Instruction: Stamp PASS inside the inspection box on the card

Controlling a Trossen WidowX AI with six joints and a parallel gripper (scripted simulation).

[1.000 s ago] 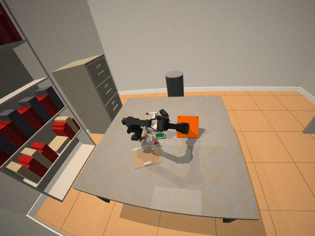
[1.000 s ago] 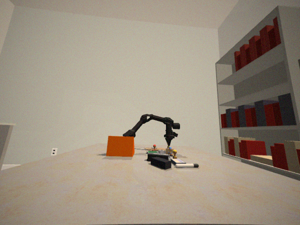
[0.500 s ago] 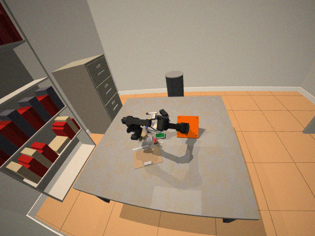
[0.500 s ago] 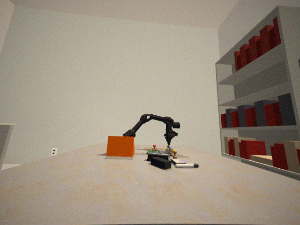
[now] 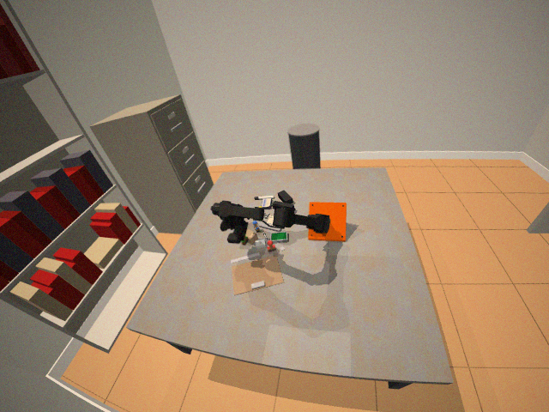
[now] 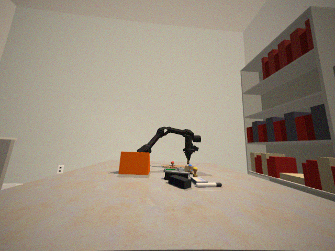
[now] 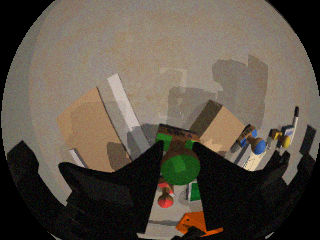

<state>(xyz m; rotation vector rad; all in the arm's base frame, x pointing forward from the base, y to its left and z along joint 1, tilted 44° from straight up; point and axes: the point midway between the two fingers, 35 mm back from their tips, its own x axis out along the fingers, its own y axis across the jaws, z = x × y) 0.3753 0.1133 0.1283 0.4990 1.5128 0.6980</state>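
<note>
My gripper tip is now 15 cm past the green ink pad, 10 cm to the left of it and 7 cm above it. From my gripper tip the other things lie so: red-knobbed stamp 13 cm behind, 1 cm to the right, 6 cm below; brown box 6 cm to the right, 5 cm below; green-knobbed stamp 1 cm below.
</note>
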